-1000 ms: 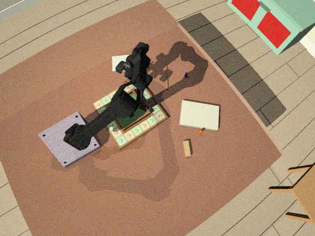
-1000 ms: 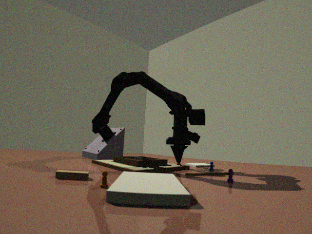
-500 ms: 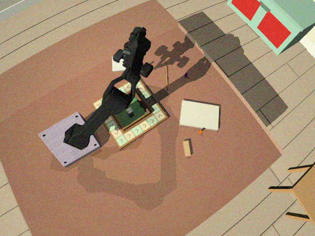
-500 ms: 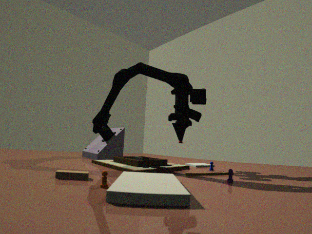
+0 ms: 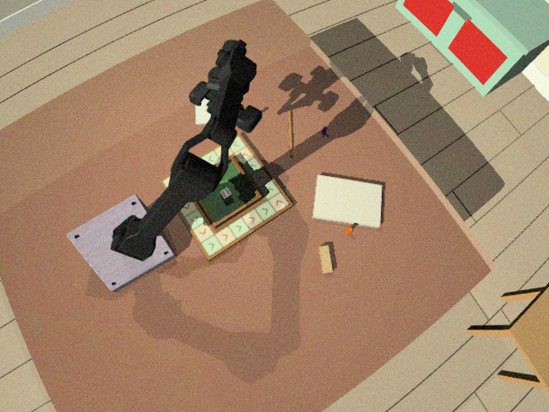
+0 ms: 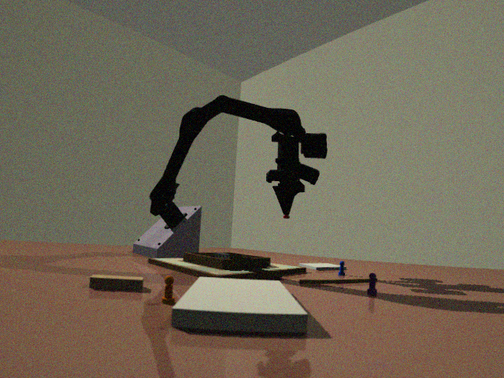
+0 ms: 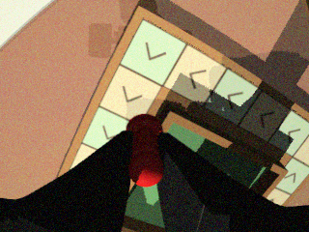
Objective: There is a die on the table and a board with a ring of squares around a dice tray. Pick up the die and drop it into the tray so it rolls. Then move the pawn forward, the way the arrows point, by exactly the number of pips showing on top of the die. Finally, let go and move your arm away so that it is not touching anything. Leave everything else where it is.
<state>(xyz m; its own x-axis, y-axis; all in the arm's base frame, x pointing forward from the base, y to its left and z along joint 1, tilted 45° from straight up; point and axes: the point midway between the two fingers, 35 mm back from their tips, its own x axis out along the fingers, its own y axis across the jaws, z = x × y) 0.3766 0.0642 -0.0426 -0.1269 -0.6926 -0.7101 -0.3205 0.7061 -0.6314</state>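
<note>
Now: gripper tip 110 mm past the white die, 120 mm to the left of it and 120 mm above it. Also, from my gripper tip: wooden stick: 180 mm ahead, 70 mm to the right, 140 mm below; then blue pawn: 140 mm ahead, 50 mm to the left, 130 mm below; then red pawn: 10 mm above.
</note>
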